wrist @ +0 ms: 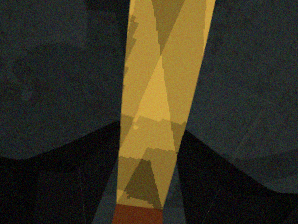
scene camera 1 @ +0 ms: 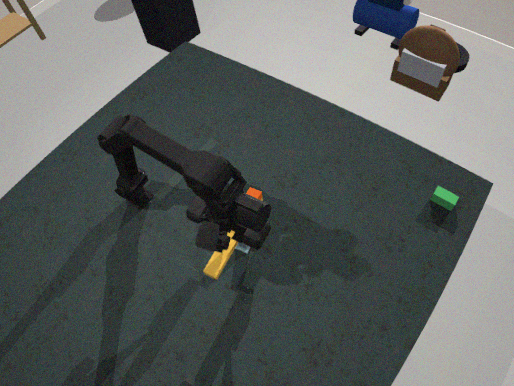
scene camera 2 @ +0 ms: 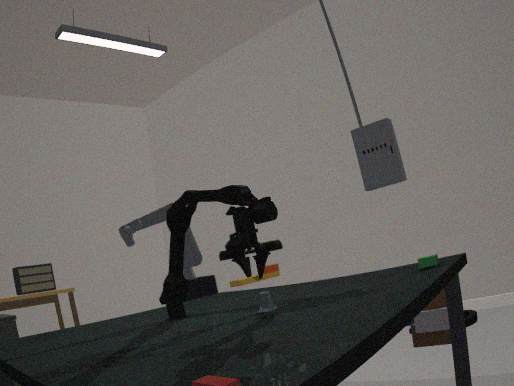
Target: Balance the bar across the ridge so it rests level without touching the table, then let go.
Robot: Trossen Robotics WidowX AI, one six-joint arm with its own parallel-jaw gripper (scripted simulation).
my gripper: holds a bar (scene camera 1: 213,269)
